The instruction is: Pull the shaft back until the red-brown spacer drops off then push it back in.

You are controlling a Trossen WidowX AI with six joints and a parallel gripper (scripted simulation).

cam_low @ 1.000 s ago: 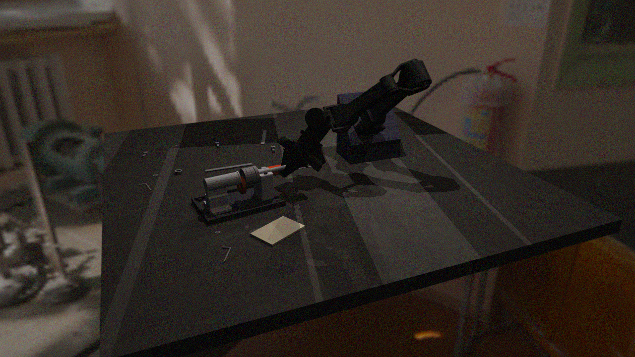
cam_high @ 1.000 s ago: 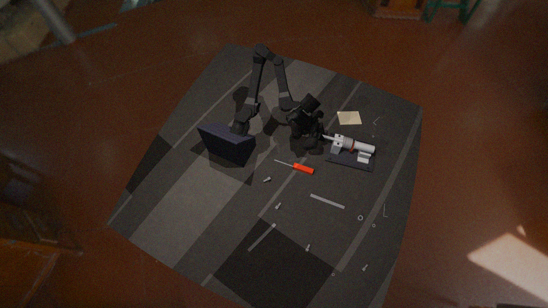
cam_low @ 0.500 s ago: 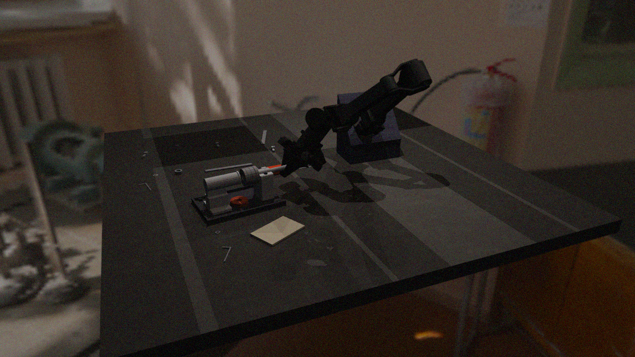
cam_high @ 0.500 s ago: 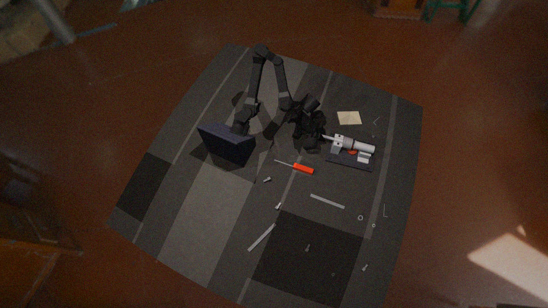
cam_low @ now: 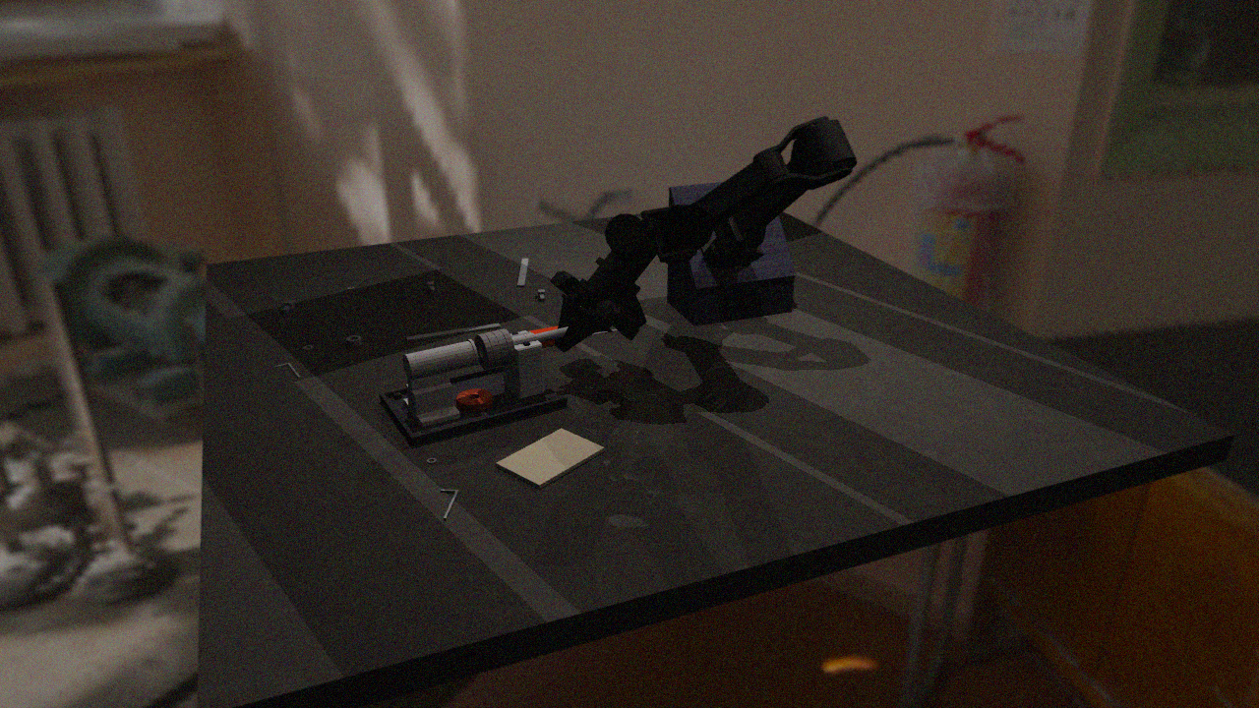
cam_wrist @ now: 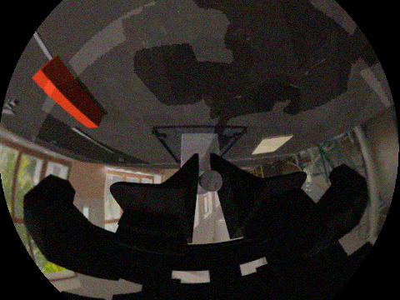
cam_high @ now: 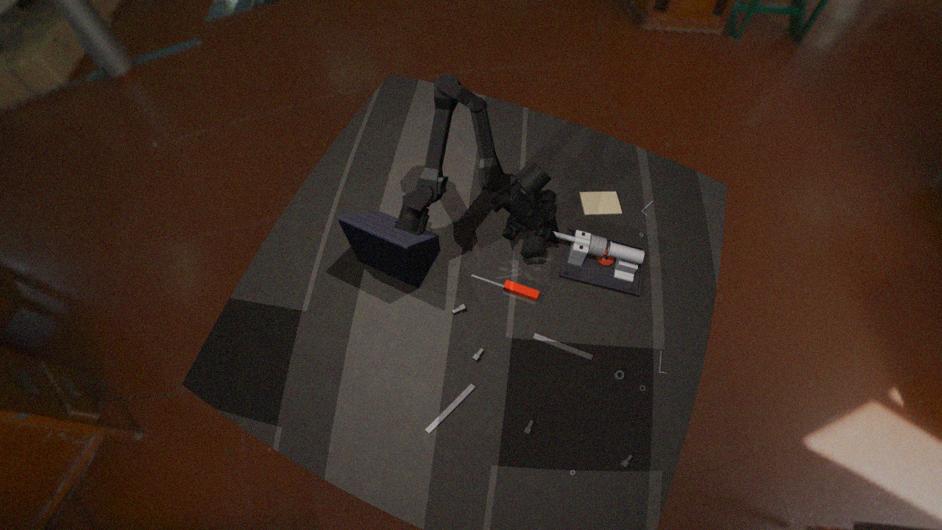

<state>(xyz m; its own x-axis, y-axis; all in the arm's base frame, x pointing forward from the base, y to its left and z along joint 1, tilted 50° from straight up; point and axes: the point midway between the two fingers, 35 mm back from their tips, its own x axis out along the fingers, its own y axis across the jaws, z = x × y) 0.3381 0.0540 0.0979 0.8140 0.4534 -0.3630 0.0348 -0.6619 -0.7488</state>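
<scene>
The red-brown spacer is 14 cm ahead of my gripper tip, 1 cm to the left of it and 4 cm below it. Round my gripper tip: beige card 10 cm ahead, 20 cm to the left, 5 cm below; then pale shaft 4 cm ahead, 2 cm above.
</scene>
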